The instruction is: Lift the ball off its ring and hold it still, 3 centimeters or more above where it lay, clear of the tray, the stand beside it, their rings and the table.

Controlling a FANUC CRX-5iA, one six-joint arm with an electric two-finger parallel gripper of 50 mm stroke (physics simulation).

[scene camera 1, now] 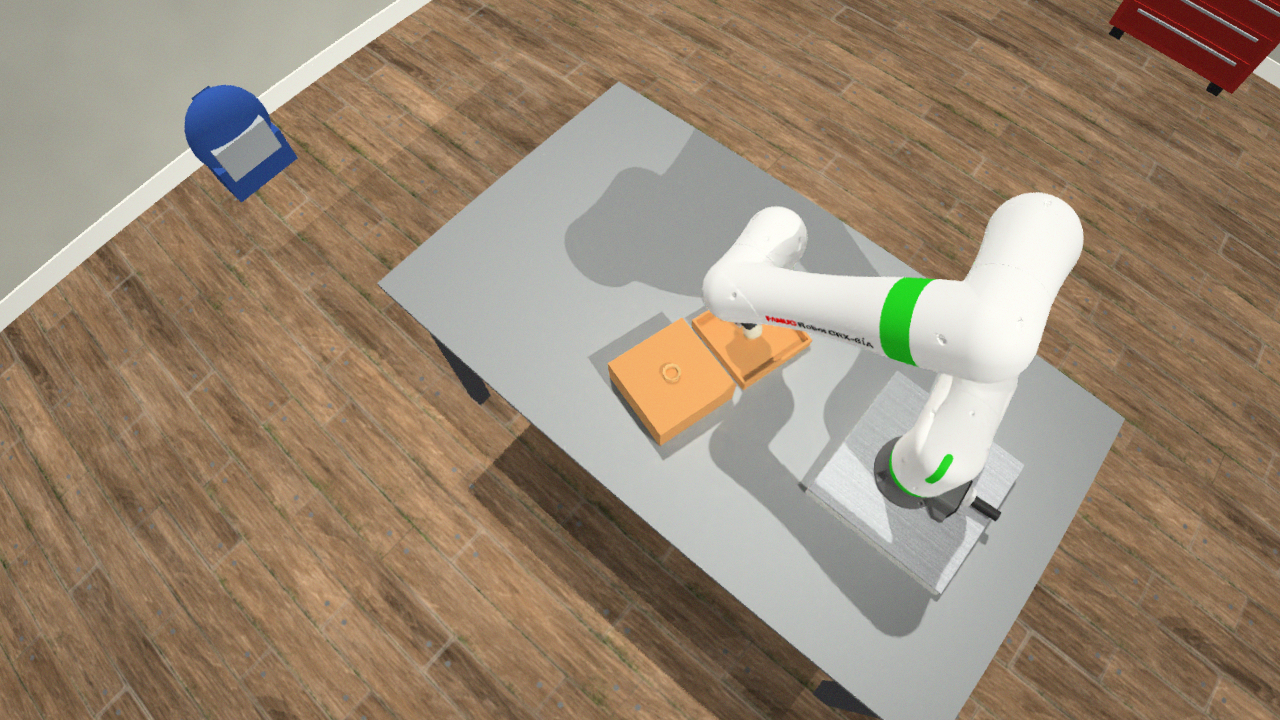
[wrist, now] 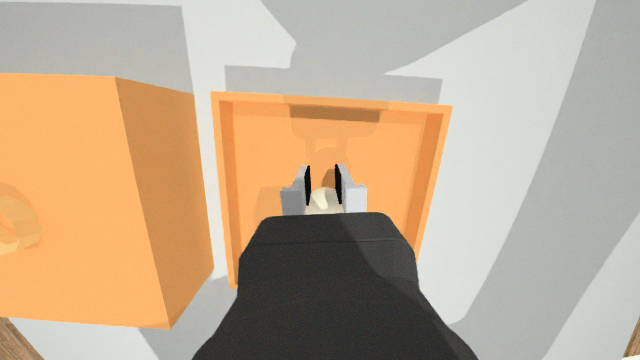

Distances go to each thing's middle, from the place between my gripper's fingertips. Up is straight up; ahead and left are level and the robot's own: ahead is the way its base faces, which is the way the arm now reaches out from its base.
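My gripper is 3 cm past the cream ball [wrist: 324, 200], and it is 1 cm to the right of the ball as well. The orange tray [scene camera 1: 747, 360] is 1 cm below my hand, 3 cm behind it and 1 cm to the left of it. As for the orange stand [scene camera 1: 671, 380], I see it 1 cm above my hand, 4 cm ahead of it and 21 cm to the left.
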